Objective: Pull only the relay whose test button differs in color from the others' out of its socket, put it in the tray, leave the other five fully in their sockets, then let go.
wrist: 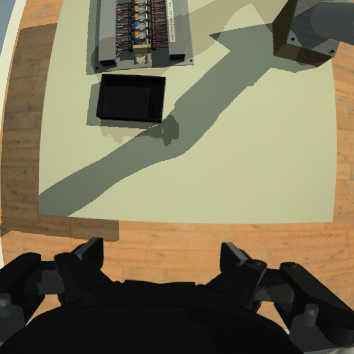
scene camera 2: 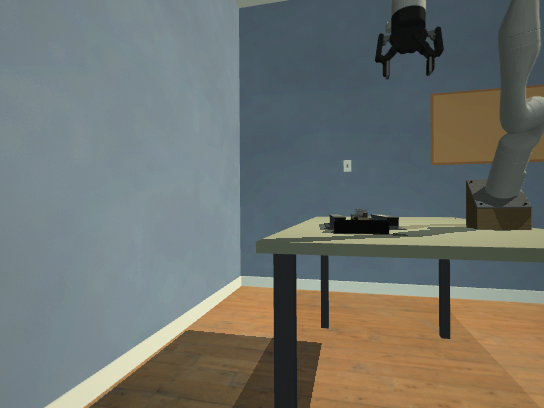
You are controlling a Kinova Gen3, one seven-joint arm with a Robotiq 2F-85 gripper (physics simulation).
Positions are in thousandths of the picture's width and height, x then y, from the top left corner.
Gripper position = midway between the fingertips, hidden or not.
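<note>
My gripper (scene camera 2: 749, 188), visible also in the wrist view (wrist: 456, 716).
</note>
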